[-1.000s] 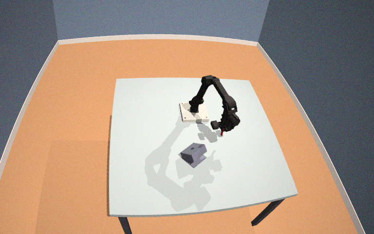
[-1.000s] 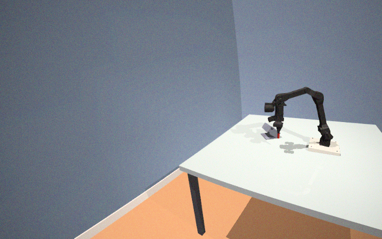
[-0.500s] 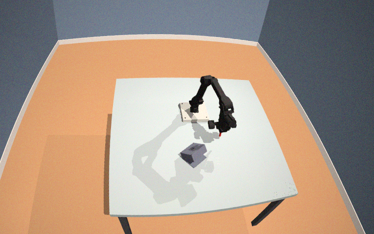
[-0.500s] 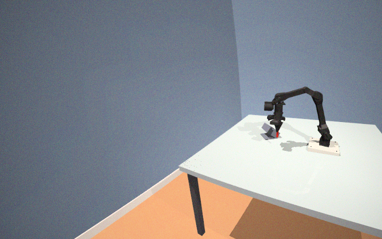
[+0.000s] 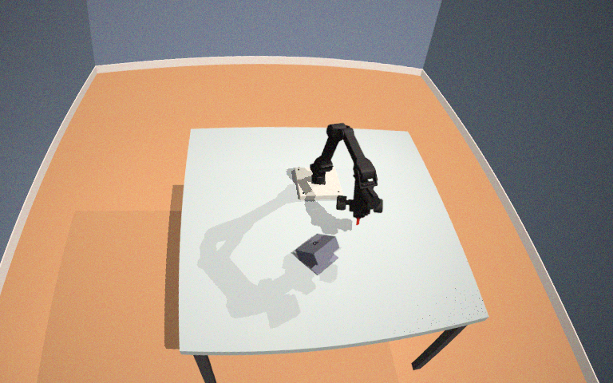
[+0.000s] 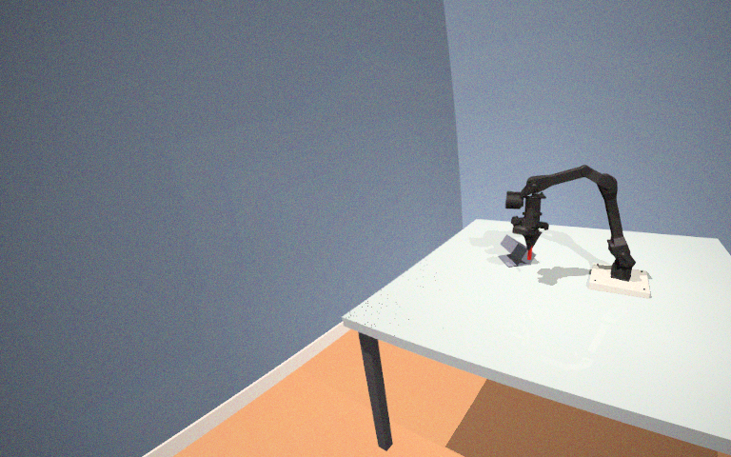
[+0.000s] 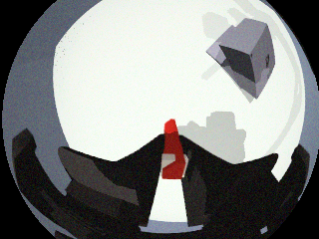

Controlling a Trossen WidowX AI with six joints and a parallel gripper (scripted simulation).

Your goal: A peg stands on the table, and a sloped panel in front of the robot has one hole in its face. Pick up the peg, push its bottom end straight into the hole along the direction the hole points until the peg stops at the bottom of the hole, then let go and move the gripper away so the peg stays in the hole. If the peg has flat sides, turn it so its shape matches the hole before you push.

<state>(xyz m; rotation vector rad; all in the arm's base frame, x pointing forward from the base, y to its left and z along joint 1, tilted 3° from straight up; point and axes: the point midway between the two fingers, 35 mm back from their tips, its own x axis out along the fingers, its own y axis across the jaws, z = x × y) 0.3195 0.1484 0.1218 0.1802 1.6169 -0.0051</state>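
My gripper tip is 16 cm to the left of the grey sloped panel, 12 cm short of it and 8 cm above it. Also, from my gripper tip: red peg (2 cm above); then panel foot (15 cm to the right, 13 cm below, 13 cm ahead).
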